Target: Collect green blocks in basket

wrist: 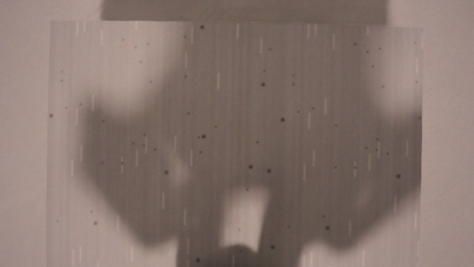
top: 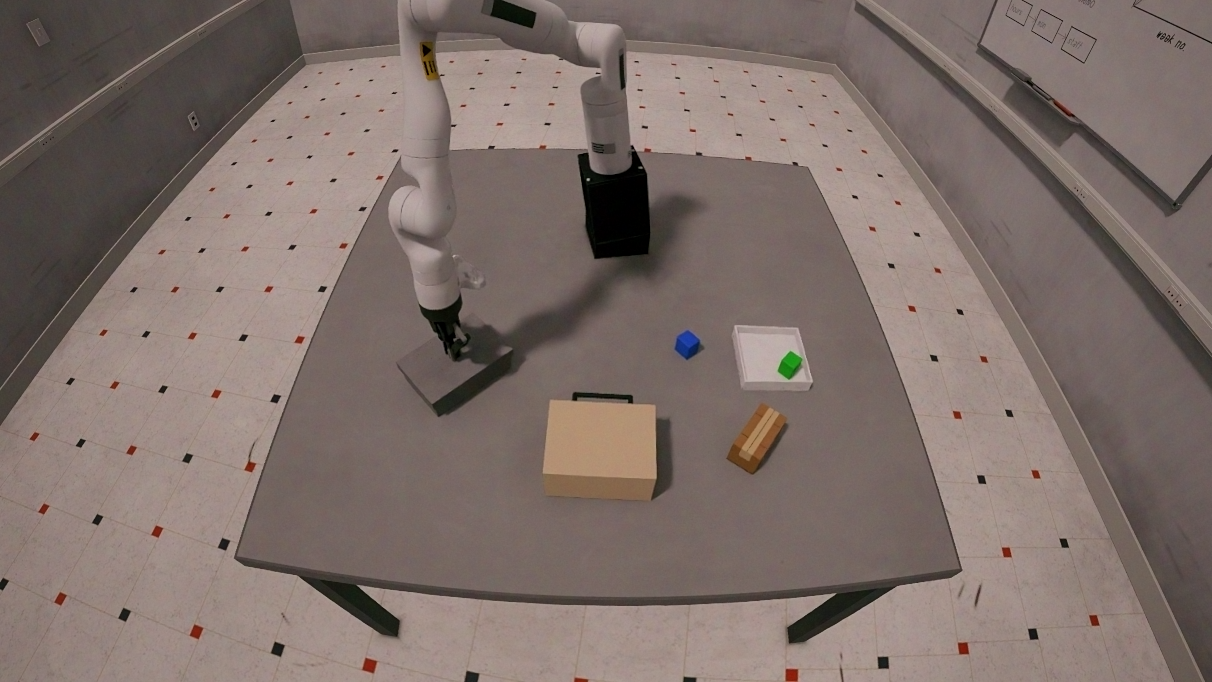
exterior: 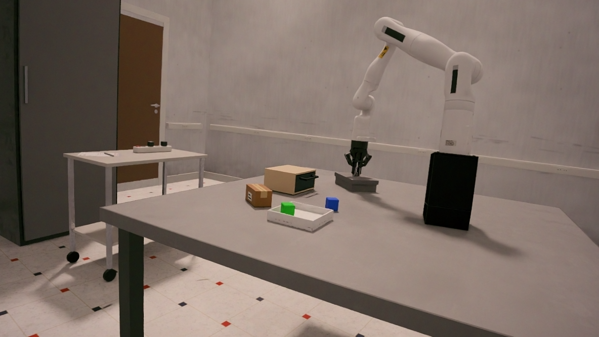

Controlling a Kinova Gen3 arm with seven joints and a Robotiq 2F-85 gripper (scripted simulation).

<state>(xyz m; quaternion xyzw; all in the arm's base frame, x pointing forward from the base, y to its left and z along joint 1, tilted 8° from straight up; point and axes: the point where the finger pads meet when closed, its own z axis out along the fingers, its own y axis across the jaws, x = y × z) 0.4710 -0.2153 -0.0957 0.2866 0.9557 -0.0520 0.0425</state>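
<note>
Right now the metal box is 5 cm below my hand. The rest, counted from my hand: light wooden cabinet: 31 cm to the left, 12 cm ahead, 3 cm below; then lid: 3 cm below; then drawer: 31 cm to the left, 11 cm ahead, 4 cm below.
</note>
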